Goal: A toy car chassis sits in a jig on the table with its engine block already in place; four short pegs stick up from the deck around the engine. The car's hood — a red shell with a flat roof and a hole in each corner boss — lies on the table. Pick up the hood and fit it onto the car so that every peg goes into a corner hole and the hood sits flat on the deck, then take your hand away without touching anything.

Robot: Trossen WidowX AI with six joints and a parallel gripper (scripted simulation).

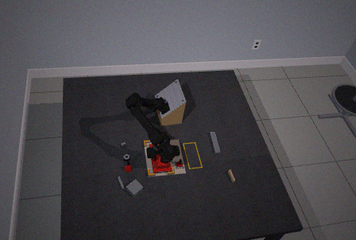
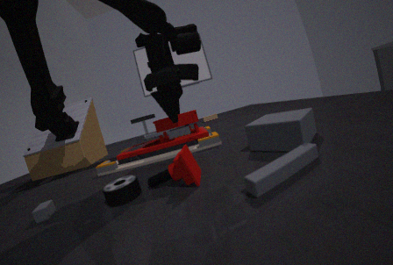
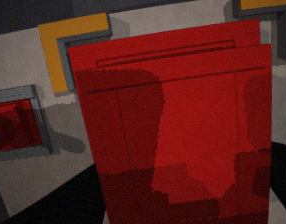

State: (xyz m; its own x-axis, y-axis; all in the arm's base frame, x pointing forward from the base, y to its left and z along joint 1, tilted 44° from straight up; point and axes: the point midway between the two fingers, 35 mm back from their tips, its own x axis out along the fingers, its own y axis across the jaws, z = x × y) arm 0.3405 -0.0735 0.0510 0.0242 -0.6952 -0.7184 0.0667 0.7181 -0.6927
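The grey engine block is 30 mm below my gripper tip. Round my gripper tip: white jig (50 mm below, 40 mm behind, 20 mm to the left); then red hood (10 mm above); then black wheel (200 mm to the right, 80 mm behind, 50 mm below).
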